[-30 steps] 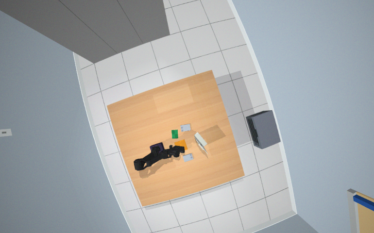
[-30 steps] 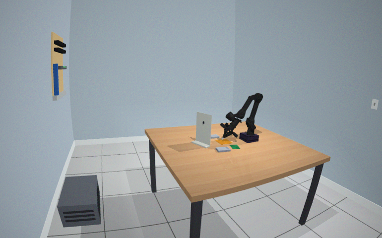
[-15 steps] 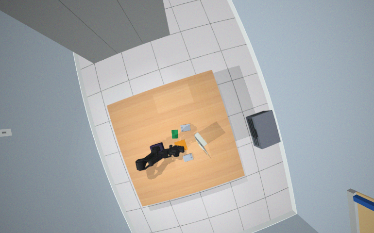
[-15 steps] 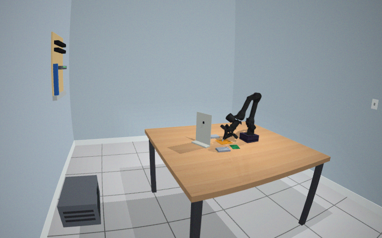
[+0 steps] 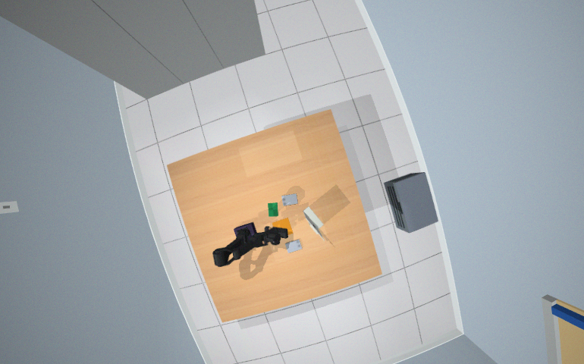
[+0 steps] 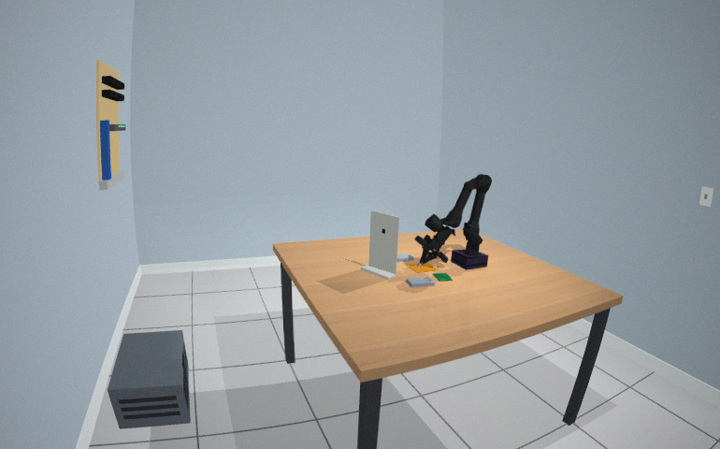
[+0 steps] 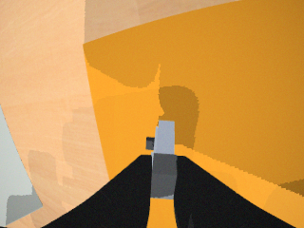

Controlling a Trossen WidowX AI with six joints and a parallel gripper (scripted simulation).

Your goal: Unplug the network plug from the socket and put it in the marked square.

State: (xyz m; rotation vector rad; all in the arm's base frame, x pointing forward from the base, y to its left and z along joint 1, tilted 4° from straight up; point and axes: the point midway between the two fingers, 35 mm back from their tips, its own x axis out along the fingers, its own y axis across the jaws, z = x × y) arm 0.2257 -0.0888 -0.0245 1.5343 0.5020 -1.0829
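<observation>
Now: gripper tip right at the grey network plug. The rest, counted from my gripper tip: orange marked square (2 cm below, 1 cm behind); then green square (15 cm to the left, 2 cm below, 1 cm behind); then upright white panel (21 cm ahead, 10 cm above, 2 cm to the right).
</observation>
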